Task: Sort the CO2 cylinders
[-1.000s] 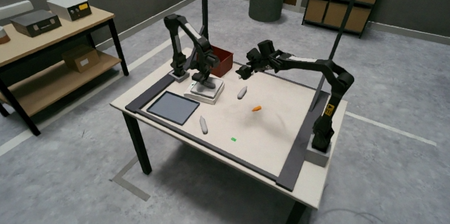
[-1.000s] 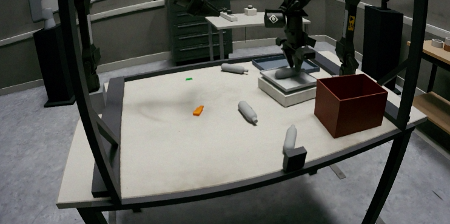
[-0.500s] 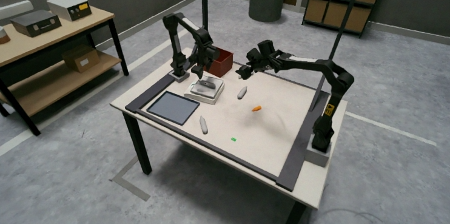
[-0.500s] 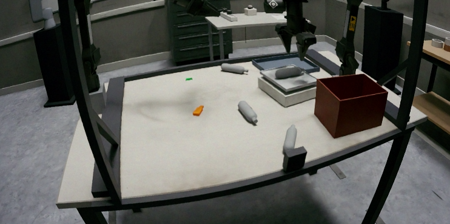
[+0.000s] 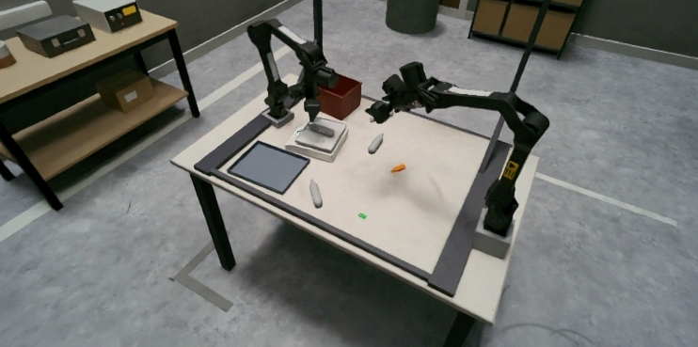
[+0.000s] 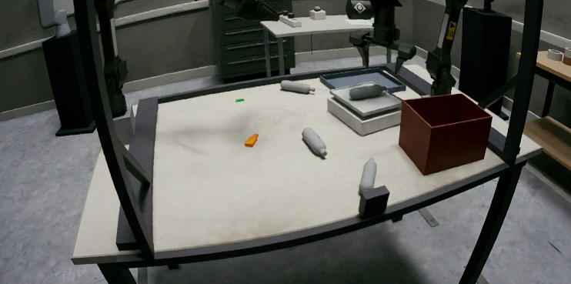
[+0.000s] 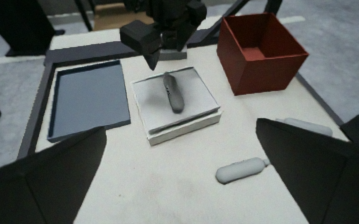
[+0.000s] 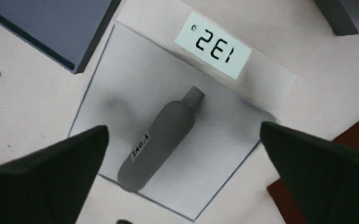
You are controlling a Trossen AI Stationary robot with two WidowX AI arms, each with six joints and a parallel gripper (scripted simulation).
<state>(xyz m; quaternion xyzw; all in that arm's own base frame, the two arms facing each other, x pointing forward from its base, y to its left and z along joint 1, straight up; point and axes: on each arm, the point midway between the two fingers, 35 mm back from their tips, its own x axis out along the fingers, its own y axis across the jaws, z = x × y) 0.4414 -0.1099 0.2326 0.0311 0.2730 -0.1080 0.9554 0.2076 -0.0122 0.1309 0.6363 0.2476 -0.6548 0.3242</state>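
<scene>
Now: the red scrap bin 240 mm behind my right hand, 130 mm below it and 100 mm to the right of it. The rest, counted from my right hand: small green piece 400 mm to the left, 180 mm ahead, 160 mm below; blue-grey tray 220 mm ahead, 150 mm below, 10 mm to the right; small orange piece 360 mm to the left, 160 mm below, 80 mm behind.
</scene>
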